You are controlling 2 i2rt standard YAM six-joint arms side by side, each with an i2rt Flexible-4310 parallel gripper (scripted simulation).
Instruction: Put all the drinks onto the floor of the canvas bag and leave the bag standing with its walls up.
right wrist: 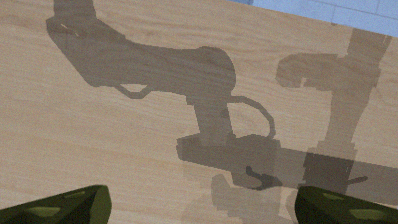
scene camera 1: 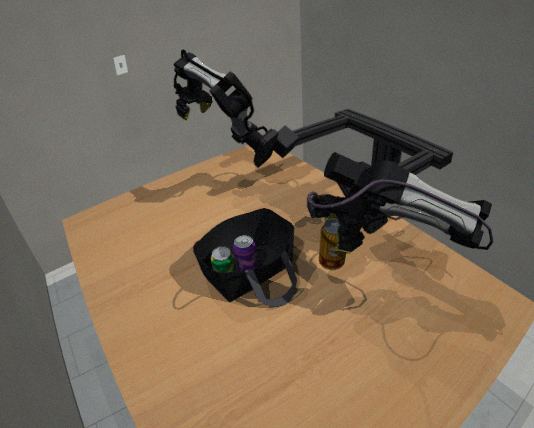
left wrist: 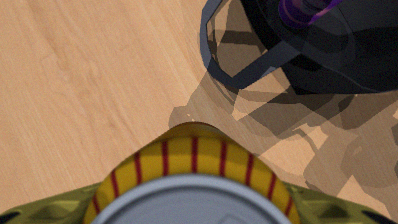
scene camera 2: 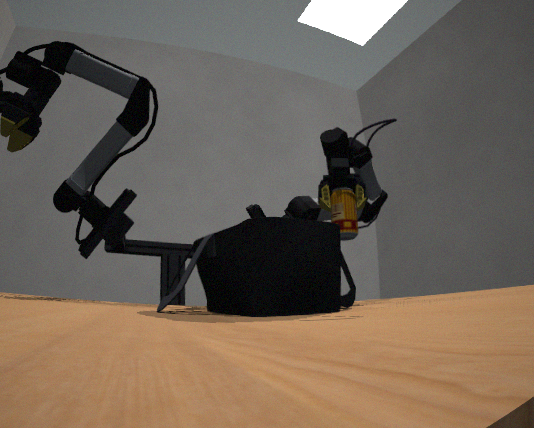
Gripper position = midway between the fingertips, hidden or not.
I see my left gripper [scene camera 2: 343,210], my right gripper [right wrist: 202,196], a black canvas bag [scene camera 2: 266,265] and an orange can [scene camera 2: 343,201].
The black canvas bag shows as well in scene camera 1 [scene camera 1: 263,225]. The orange can also shows in scene camera 1 [scene camera 1: 330,260]. My left gripper shows as well in the left wrist view [left wrist: 193,188]. The right wrist view misses the orange can: it is out of frame.
